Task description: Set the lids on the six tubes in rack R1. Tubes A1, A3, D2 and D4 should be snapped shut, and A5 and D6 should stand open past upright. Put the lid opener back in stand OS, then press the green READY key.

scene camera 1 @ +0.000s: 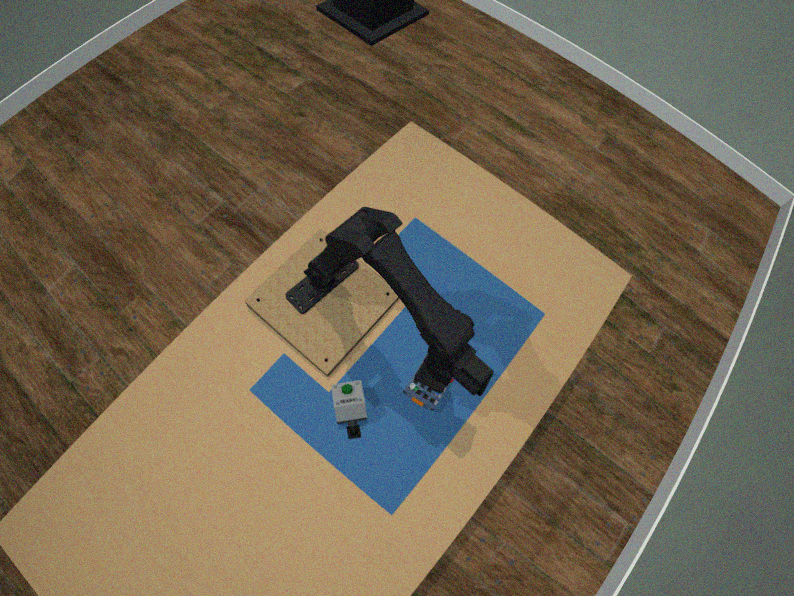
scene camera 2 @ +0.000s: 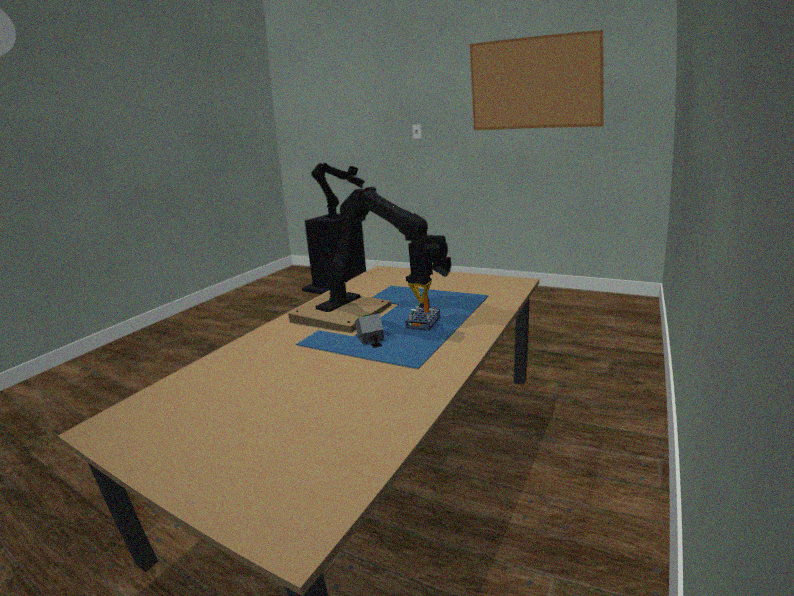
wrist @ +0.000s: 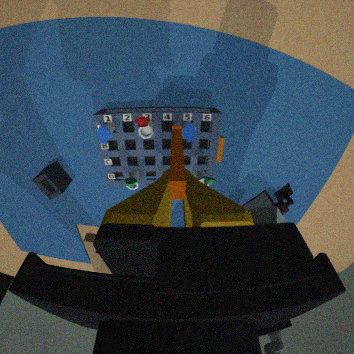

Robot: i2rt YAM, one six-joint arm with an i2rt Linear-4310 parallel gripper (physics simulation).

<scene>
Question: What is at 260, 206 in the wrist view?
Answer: A grey box with green button.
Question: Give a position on a grey box with green button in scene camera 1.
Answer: At 349, 404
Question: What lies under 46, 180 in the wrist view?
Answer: A dark stand.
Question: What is my gripper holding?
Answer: An orange and black tool.
</scene>
